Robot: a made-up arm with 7 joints. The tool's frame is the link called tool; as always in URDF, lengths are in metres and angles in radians. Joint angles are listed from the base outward.
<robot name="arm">
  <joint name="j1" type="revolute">
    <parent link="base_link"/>
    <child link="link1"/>
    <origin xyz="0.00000 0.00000 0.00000"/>
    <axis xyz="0 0.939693 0.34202"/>
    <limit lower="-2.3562" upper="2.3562"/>
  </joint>
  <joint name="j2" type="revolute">
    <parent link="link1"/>
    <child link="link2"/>
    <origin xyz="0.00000 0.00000 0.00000"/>
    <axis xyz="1 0 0"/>
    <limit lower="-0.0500" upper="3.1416"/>
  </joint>
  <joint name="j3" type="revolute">
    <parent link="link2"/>
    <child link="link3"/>
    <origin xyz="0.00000 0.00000 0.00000"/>
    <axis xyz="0 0 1"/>
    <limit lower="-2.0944" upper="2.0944"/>
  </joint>
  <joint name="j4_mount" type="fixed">
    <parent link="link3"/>
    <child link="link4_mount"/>
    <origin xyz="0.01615 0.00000 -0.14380"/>
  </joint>
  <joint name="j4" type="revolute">
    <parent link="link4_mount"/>
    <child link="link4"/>
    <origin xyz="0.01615 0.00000 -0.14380"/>
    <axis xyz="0 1 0"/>
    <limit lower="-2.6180" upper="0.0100"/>
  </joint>
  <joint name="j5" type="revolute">
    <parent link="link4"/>
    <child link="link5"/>
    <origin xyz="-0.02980 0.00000 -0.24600"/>
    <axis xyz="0 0 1"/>
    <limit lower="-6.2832" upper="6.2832"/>
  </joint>
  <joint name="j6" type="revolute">
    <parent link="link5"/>
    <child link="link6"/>
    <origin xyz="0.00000 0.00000 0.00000"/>
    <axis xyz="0 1 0"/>
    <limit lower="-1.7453" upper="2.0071"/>
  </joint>
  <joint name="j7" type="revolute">
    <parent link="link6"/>
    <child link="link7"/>
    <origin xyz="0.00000 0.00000 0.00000"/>
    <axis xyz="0 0 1"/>
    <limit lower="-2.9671" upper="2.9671"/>
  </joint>
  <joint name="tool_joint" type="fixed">
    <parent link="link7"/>
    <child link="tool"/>
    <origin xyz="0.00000 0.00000 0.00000"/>
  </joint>
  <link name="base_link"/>
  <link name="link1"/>
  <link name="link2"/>
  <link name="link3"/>
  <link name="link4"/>
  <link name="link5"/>
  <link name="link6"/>
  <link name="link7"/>
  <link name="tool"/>
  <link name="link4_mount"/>
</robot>
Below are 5 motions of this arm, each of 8 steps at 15 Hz.
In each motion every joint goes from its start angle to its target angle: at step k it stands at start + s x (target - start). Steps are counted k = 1, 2, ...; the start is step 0. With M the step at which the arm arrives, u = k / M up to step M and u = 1 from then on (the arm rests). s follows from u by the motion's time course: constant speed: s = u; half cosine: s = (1 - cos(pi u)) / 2; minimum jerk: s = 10 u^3 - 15 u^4 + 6 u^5.
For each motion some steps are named. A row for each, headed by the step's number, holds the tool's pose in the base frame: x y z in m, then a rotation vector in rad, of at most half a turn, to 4 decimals.
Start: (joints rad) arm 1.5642 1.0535 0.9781 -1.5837 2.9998 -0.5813 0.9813
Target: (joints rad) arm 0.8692 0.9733 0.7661 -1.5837 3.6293 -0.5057 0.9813
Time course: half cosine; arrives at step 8
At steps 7, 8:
7: 0.0152 0.4047 -0.1114 1.1750 0.6643 -1.7479
8: 0.0211 0.4037 -0.1138 1.1920 0.6150 -1.7337

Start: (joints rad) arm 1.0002 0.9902 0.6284 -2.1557 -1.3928 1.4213 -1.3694
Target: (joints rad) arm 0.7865 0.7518 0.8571 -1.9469 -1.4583 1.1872 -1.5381
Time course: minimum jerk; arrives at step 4
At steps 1, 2, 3, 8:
1: 0.0655 0.2867 -0.1100 2.0119 1.9182 -0.7429
2: 0.0561 0.3094 -0.1052 1.8455 2.0476 -0.6691
3: 0.0410 0.3296 -0.1061 1.6487 2.1459 -0.6307
8: 0.0363 0.3343 -0.1075 1.5939 2.1658 -0.6269

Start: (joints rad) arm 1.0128 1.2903 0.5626 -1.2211 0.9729 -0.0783 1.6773
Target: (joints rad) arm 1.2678 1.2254 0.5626 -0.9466 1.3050 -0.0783 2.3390
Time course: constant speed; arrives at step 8
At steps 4, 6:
4: -0.0663 0.4761 -0.0926 -0.1974 -1.5432 2.0363
6: -0.1034 0.4783 -0.0857 -0.2426 -1.6284 2.2636

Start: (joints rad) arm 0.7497 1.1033 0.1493 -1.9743 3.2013 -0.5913 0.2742
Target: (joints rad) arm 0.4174 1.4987 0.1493 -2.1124 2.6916 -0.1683 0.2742
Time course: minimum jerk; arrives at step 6
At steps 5, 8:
5: 0.2145 0.2251 -0.0741 -1.1781 -0.9713 1.1020
8: 0.2170 0.2228 -0.0691 -1.1752 -0.9704 1.0549

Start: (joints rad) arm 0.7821 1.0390 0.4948 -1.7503 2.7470 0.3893 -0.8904
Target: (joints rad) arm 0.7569 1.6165 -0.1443 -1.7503 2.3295 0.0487 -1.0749
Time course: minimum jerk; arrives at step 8
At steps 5, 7, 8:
5: 0.1231 0.3276 -0.1740 -0.0700 -0.8346 0.0163
7: 0.1193 0.3281 -0.1756 0.0840 -0.6828 -0.2102
8: 0.1188 0.3284 -0.1755 0.0933 -0.6735 -0.2246

